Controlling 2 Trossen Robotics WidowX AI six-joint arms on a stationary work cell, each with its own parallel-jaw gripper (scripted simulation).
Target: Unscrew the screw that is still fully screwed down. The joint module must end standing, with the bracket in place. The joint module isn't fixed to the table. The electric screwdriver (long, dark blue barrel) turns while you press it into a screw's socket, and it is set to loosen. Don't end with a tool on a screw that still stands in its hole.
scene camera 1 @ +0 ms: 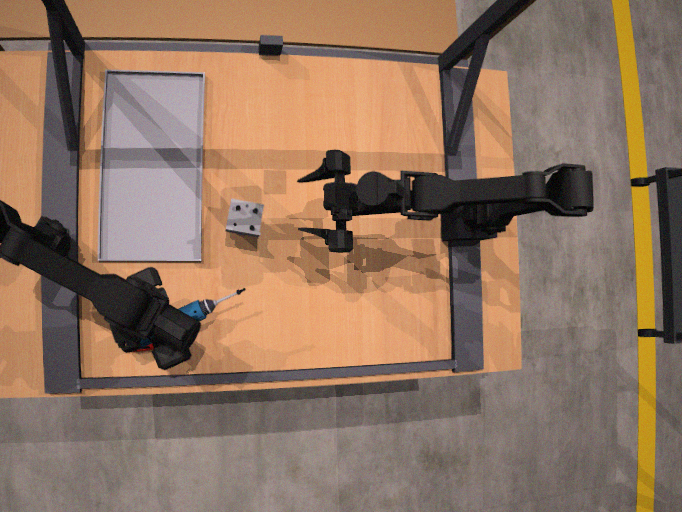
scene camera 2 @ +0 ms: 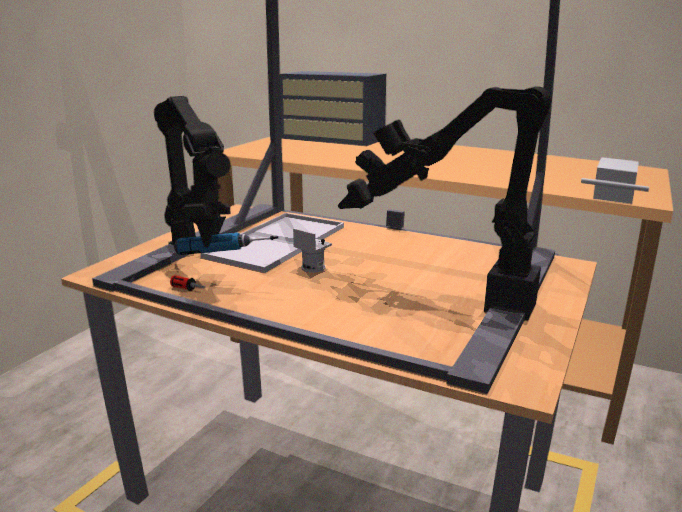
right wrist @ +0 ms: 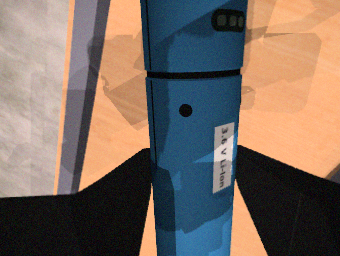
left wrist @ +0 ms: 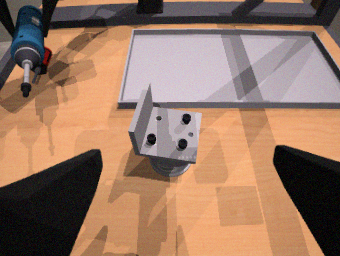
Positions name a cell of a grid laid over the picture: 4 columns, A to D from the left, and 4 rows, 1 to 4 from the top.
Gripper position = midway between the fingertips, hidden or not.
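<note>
The left gripper (scene camera 1: B2) and the right gripper (scene camera 2: B2) share the scene with a blue electric screwdriver (scene camera 2: B2), which appears in the right wrist view (right wrist: C2) and the left wrist view (left wrist: A1) as well. A shallow grey tray (scene camera 1: A2) can also be found in scene camera 2 (scene camera 2: B2) and in the left wrist view (left wrist: C2). There is an l-shaped bracket (scene camera 1: B2), visible in the left wrist view (left wrist: C3) too, while in the right wrist view the bracket is out of frame. A dark frame rail (scene camera 1: A2) is part of the scene as well.
</note>
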